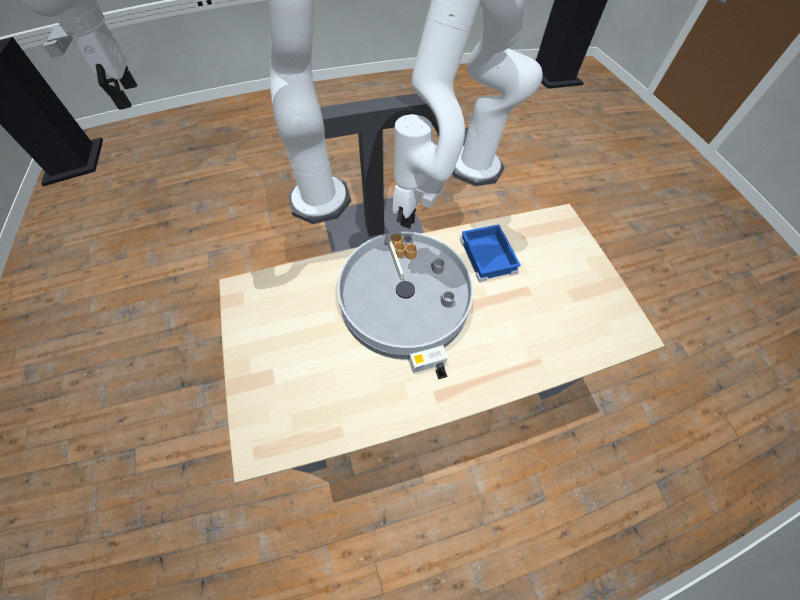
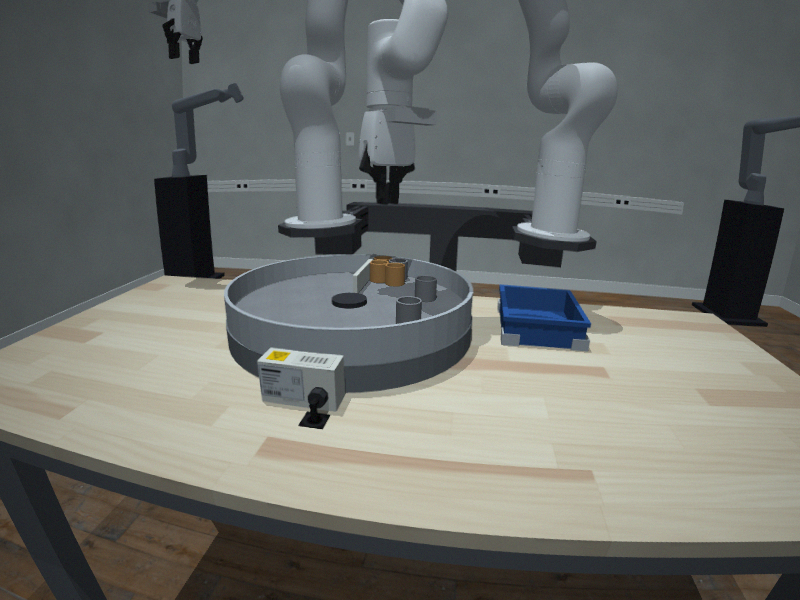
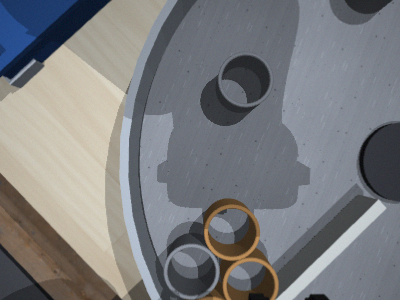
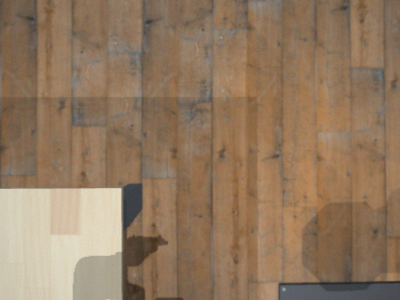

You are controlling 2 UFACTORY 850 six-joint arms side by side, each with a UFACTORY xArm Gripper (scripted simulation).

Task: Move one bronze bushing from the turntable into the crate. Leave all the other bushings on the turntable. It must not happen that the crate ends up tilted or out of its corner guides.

Labels:
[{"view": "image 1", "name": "left gripper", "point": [407,224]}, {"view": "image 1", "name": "right gripper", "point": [128,97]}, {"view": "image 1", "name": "blue crate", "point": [489,247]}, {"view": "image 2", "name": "left gripper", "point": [387,203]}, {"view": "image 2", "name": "blue crate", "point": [525,305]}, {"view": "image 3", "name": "bronze bushing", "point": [241,249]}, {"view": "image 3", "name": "grey bushing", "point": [252,61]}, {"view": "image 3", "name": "grey turntable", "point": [300,157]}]

